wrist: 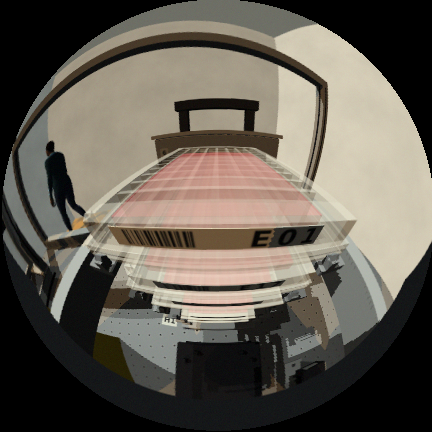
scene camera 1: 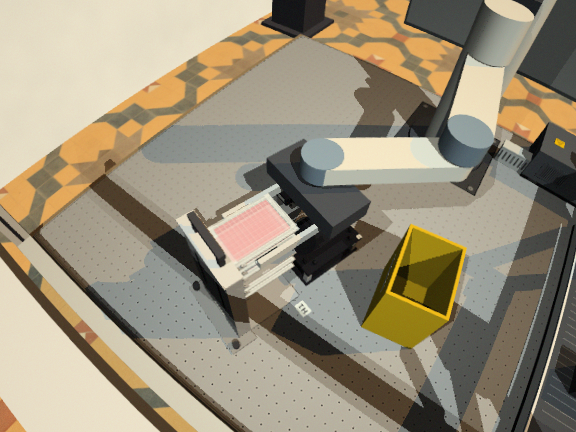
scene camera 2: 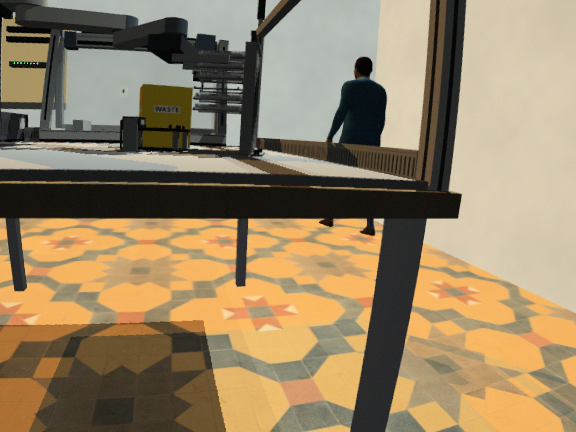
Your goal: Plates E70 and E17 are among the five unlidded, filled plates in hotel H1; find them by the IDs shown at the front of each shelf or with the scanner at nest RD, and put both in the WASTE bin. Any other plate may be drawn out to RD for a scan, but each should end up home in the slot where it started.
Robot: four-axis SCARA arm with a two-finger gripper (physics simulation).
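Places are measured from the arm's base along level axes (x ahead, y left, z up), in centimetres.
Where they show: gripper, fingertip midpoint: (wrist: 217,180) (scene camera 1: 240,241) (scene camera 2: 232,63).
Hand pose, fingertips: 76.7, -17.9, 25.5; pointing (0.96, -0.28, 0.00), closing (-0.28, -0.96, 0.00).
Each offset is from my fingertips to the top centre of the thing, as dx, dy, dz. "spot": to the spot under its first point.
Hotel H1 (scene camera 1: 232,280) (scene camera 2: 248,100) (wrist: 167,146) holds a stack of pink-filled plates. Plate E01 @[-2.2, +0.8, +2.5] (scene camera 1: 257,227) (wrist: 215,210) is on top, its ID readable in the wrist view; the lower labels are unreadable. My gripper (scene camera 1: 237,245) (scene camera 2: 215,65) reaches into H1, its fingers along both long sides of the stack. It is shut on the plate under E01 @[-2.3, +0.7, -0.3] (wrist: 215,272); E01 covers the finger pads in the wrist view. The yellow WASTE bin @[-17.9, +28.9, -4.3] (scene camera 1: 385,315) (scene camera 2: 167,122) (wrist: 112,357) stands apart from H1. The black nest RD @[-19.2, +5.7, -17.3] (scene camera 1: 327,255) (wrist: 220,367) lies in front of H1, partly hidden.
The H1 label @[spot: -4.9, +11.6, -24.2] (scene camera 1: 302,308) (wrist: 170,320) lies on the table by the hotel. A small black device (wrist: 310,372) is beside the nest. The arm's links (scene camera 1: 390,160) (scene camera 2: 75,19) stretch over the table. A person (scene camera 2: 364,107) (wrist: 60,180) is beyond the table rail.
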